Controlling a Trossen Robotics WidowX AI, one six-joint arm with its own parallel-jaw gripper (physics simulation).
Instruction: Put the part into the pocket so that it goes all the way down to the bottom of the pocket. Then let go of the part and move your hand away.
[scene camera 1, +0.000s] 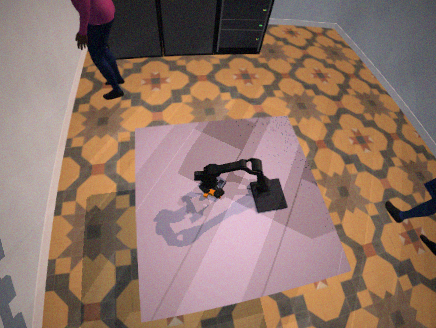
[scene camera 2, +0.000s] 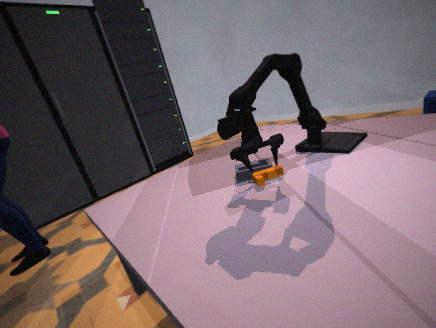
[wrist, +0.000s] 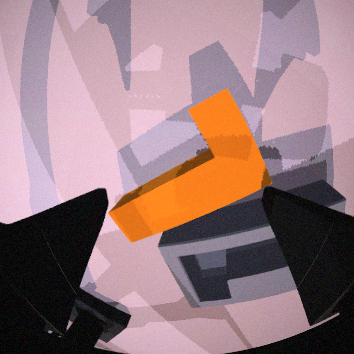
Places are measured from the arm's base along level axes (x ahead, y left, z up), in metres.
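Pixels of known places: gripper, fingertip midpoint: (scene camera 1: 212, 191) (scene camera 2: 264, 168) (wrist: 186, 195); arm's base, origin of the base link: (scene camera 1: 261, 188) (scene camera 2: 314, 141) (wrist: 91, 319).
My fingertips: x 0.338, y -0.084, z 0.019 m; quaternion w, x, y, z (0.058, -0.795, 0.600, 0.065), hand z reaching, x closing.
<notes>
Ahead of a thing's pixels: the offset from my fingertips to its top centre. Level surfaces: height alone.
The orange L-shaped part {dx -0.001, dy +0.013, dz -0.012 m} (scene camera 1: 212, 192) (scene camera 2: 268, 174) (wrist: 200, 192) lies beside the grey block with the L-shaped pocket {dx -0.046, dy -0.075, dz -0.006 m} (scene camera 2: 245, 176) (wrist: 262, 292), outside the pocket. In the wrist view it covers part of the block's near side wall; the pocket opening shows partly, with the right finger in front of its far end. My gripper (scene camera 1: 212, 191) (scene camera 2: 264, 169) (wrist: 186, 195) is open and empty, low over the part. In the wrist view one fingertip is near each end of the part's long bar, the right one close to its outer corner. Exact fingertip height cannot be told.
The arm's black base plate (scene camera 1: 270, 197) (scene camera 2: 332, 142) stands on the pink table top {dz -0.042 m} (scene camera 1: 240, 250) (scene camera 2: 165, 240). Dark cabinets (scene camera 1: 190, 27) (scene camera 2: 45, 100) stand beyond the table. One person (scene camera 1: 100, 35) is near them, another's legs (scene camera 1: 420, 210) are at the right.
</notes>
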